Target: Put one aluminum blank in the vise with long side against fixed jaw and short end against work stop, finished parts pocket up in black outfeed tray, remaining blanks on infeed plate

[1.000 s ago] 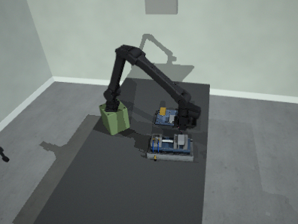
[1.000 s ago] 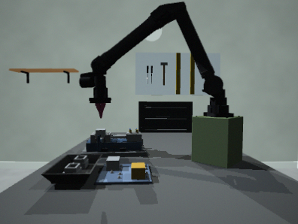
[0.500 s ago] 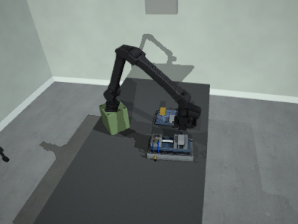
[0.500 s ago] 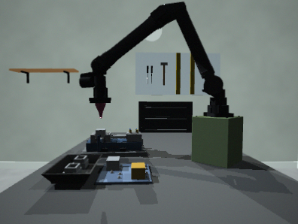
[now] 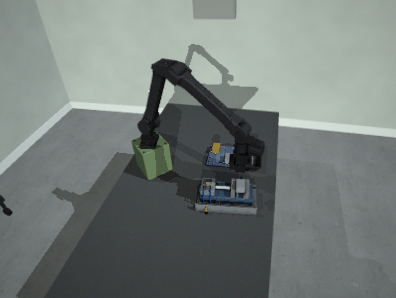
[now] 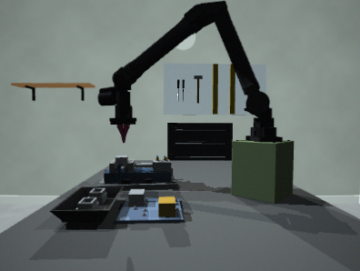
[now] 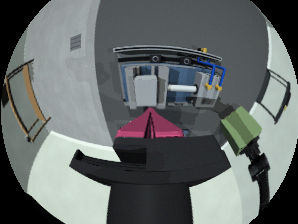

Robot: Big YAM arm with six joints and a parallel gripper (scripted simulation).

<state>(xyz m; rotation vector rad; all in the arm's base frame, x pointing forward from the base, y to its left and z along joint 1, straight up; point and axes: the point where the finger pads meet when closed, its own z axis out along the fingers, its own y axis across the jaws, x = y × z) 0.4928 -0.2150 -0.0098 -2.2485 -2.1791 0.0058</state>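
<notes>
The gray aluminum blank is 80 mm below my hand and 10 mm ahead of it. Also, from my hand: vise 140 mm below, 60 mm behind; then yellow brass blank 380 mm to the left, 150 mm below, 130 mm behind.
</notes>
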